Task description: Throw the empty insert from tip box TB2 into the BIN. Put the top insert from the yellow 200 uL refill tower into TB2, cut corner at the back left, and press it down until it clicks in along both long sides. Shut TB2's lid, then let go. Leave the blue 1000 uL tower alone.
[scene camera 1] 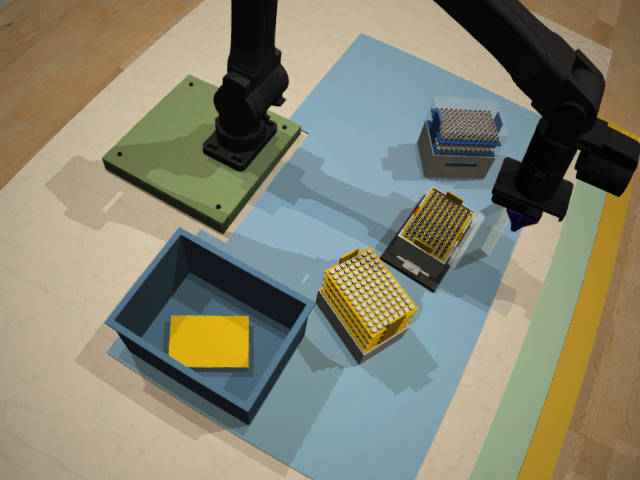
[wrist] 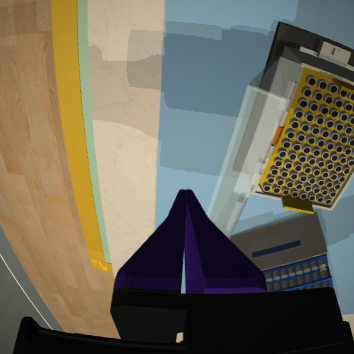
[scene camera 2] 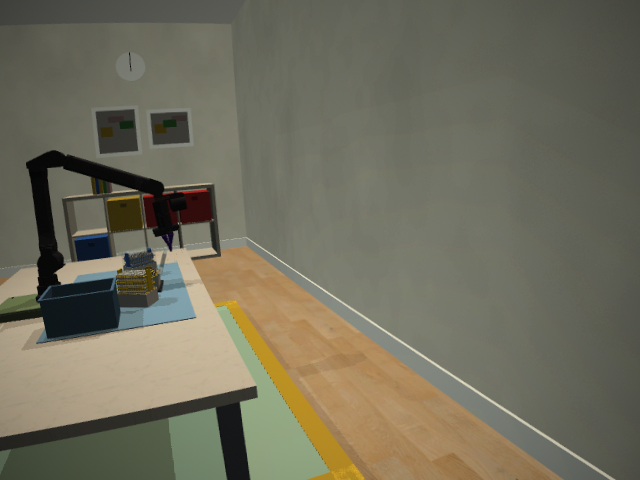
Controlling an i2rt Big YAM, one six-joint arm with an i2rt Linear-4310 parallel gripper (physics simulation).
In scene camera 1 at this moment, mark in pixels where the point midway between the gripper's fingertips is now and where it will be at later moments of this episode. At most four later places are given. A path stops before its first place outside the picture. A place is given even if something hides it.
The gripper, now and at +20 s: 513,228; 421,210. At the last of these places it grips a clear lid.
